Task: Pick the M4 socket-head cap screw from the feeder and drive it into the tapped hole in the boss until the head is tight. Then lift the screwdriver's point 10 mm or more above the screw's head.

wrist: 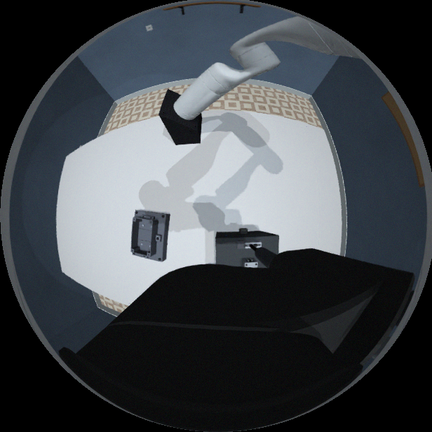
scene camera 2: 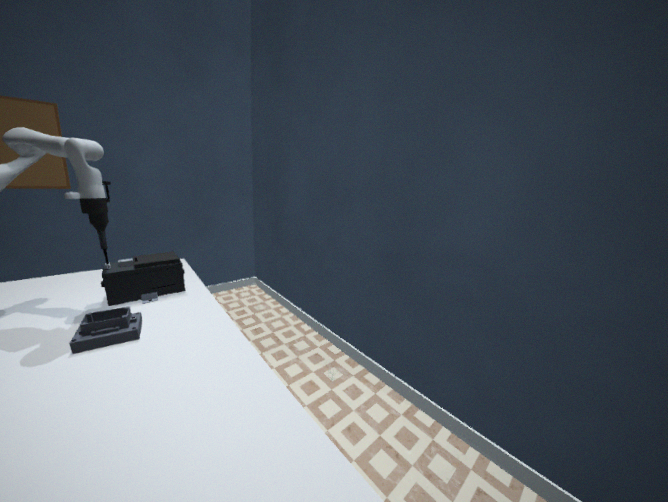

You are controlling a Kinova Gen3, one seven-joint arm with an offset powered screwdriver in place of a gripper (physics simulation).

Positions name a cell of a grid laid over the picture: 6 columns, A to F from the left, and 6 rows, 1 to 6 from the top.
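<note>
Black screw feeder (wrist: D4), in sight.
</note>
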